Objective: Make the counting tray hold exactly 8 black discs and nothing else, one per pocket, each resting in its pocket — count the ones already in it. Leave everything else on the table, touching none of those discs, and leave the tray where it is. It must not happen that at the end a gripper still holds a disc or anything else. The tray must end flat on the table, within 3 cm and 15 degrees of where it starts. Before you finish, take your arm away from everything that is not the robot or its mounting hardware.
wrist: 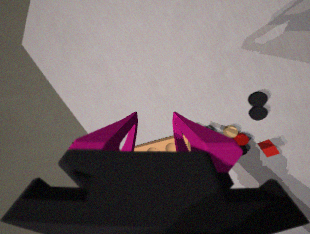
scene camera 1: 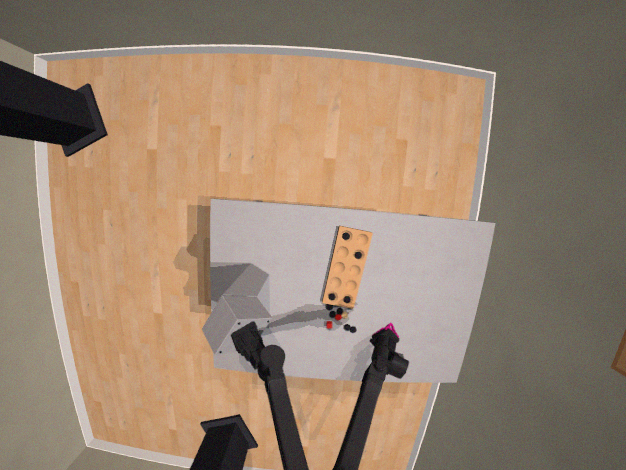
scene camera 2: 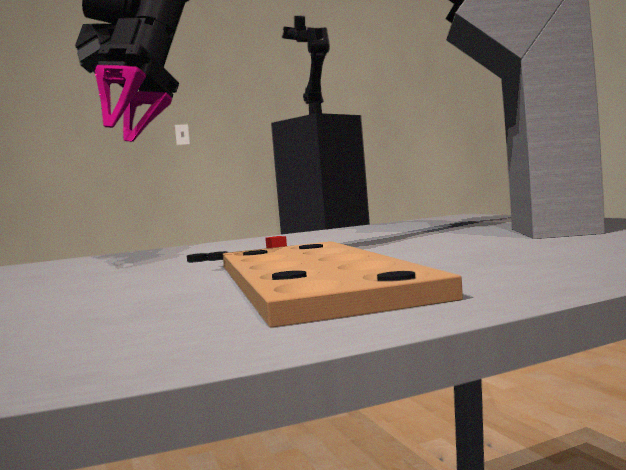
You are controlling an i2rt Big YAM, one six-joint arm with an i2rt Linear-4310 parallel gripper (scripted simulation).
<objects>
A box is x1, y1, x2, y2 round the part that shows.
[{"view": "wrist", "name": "my gripper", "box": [0, 112, 309, 233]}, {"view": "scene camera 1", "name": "wooden counting tray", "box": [322, 226, 371, 308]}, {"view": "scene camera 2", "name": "my gripper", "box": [95, 18, 178, 141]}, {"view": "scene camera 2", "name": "wooden counting tray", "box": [223, 241, 462, 327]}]
</objects>
